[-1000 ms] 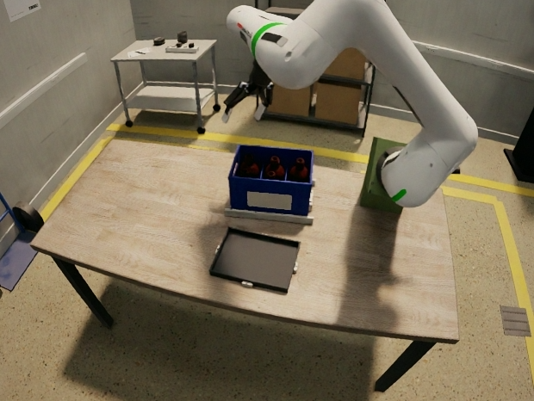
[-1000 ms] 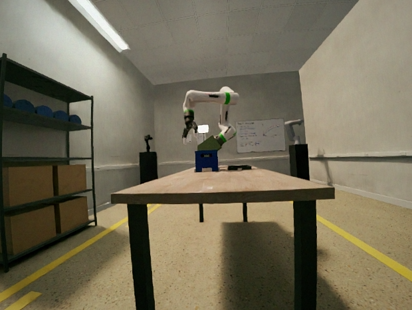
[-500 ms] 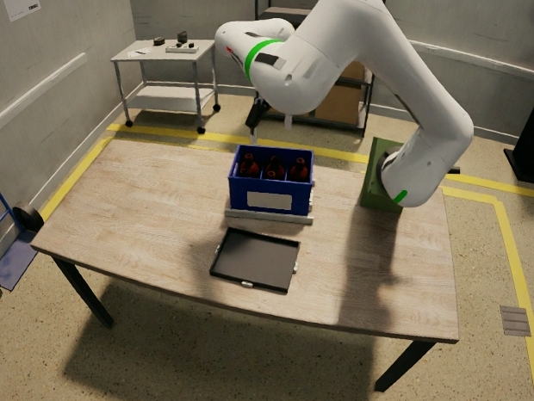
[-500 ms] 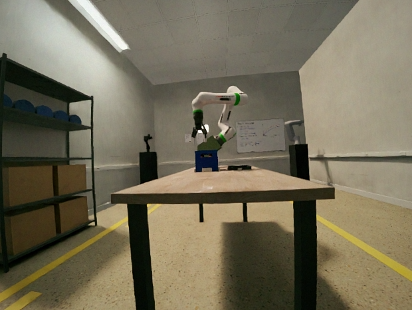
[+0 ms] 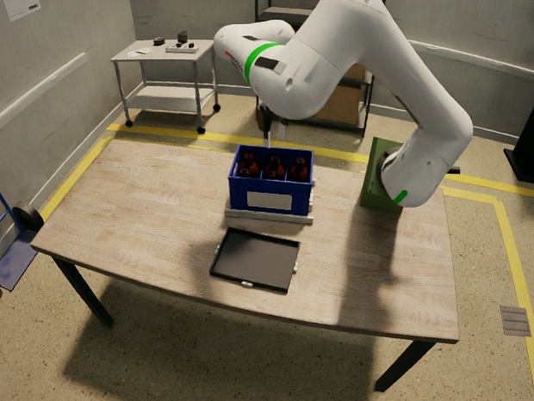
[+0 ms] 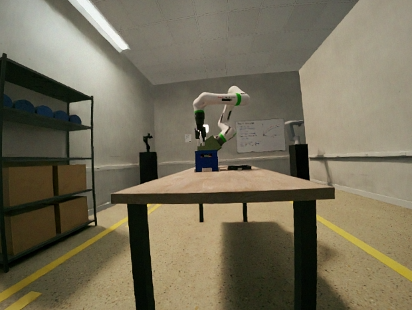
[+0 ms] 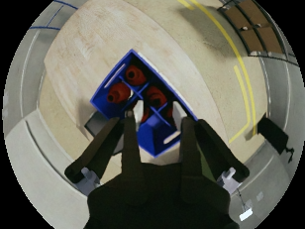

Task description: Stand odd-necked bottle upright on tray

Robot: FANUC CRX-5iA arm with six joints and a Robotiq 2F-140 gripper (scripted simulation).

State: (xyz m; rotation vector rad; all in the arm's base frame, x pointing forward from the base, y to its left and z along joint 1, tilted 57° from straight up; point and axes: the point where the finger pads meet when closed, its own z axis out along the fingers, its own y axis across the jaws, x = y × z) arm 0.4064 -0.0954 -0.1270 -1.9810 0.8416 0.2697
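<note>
Now: hand 17 cm above the bottle and 1 cm to the right of it. From my hand the other things lie so: dark tray (33 cm to the left, 25 cm below); then blue crate (17 cm below, 5 cm to the left).
</note>
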